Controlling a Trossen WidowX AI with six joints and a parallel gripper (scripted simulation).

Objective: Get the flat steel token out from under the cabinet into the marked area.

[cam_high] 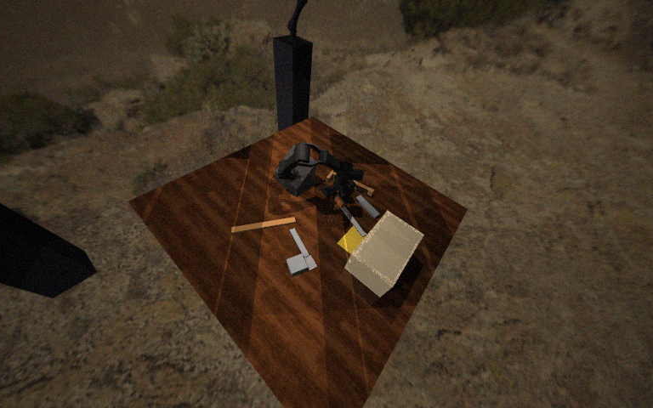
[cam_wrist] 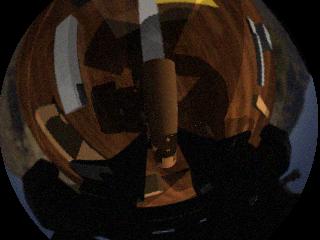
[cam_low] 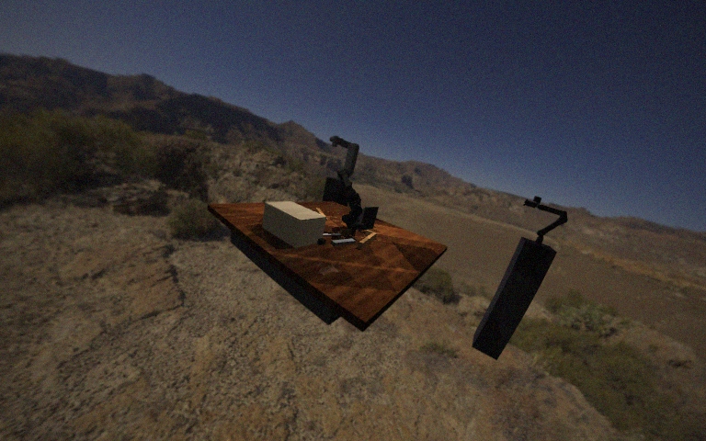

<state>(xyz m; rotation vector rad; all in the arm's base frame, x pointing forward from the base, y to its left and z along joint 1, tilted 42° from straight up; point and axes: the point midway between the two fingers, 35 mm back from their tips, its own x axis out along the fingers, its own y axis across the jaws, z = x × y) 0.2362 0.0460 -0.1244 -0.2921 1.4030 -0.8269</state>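
Right now my gripper tip is 160 mm short of the grey bar and 80 mm to the right of it. The rest, counted from my gripper tip: steel token 360 mm ahead, 170 mm to the right; wooden stick 140 mm behind, 400 mm to the right; grey scraper 100 mm ahead, 370 mm to the right.
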